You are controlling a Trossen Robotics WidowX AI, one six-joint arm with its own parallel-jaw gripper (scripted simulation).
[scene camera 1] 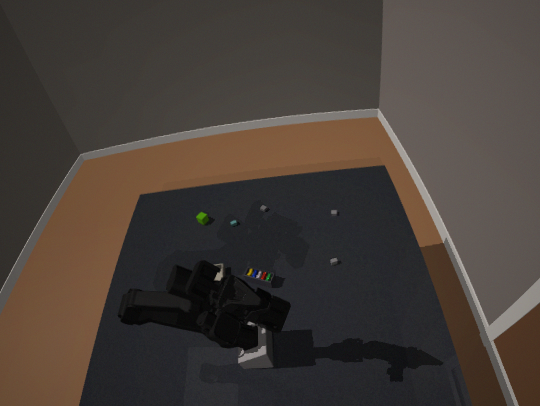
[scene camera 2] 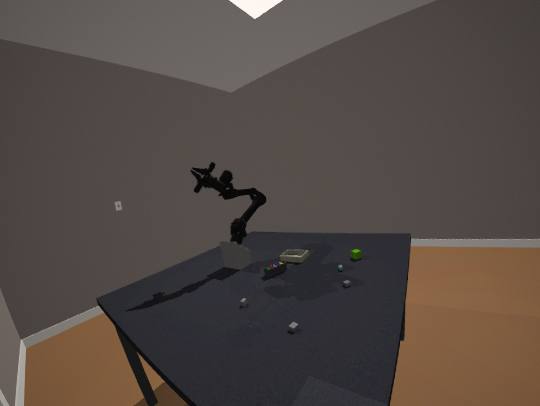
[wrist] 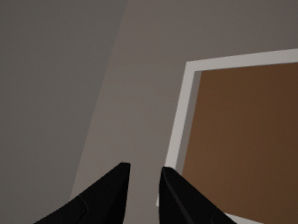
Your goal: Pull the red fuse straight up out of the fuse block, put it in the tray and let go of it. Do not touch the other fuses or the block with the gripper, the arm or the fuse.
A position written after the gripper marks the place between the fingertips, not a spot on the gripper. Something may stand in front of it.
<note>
In view: the gripper (scene camera 1: 265, 304).
The gripper also shows in the wrist view (wrist: 145, 174).
</note>
